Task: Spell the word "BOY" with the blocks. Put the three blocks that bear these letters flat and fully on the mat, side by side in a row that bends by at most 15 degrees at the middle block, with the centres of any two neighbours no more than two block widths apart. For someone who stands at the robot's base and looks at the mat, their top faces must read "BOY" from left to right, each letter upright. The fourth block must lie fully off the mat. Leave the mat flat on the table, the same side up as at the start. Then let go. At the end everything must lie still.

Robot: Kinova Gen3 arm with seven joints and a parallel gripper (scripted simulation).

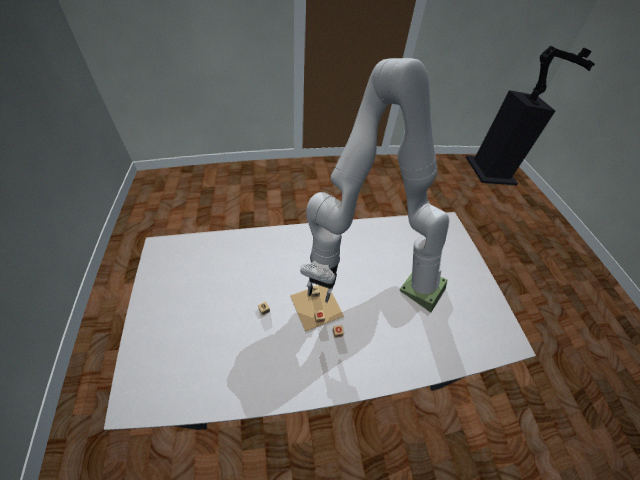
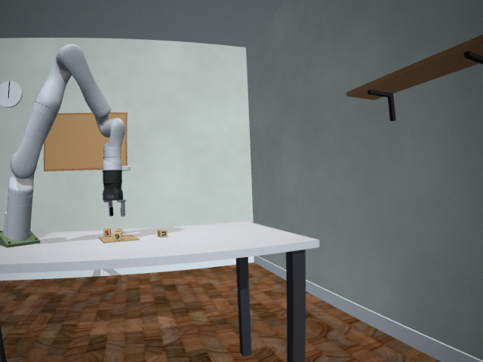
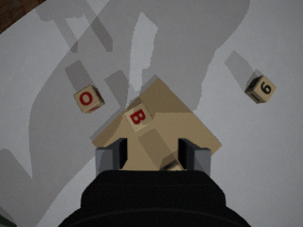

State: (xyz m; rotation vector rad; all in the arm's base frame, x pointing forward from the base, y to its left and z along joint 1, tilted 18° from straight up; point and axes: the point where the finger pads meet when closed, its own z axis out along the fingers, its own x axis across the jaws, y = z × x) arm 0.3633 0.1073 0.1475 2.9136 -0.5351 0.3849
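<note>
My gripper is now 90 mm to the right of the O block, 90 mm above it and 60 mm past it. Round my hand: Y block: 90 mm below, 60 mm to the right, 10 mm ahead; then tan mat: 110 mm below, 10 mm to the right; then B block: 90 mm below, 40 mm to the left, 10 mm behind.
</note>
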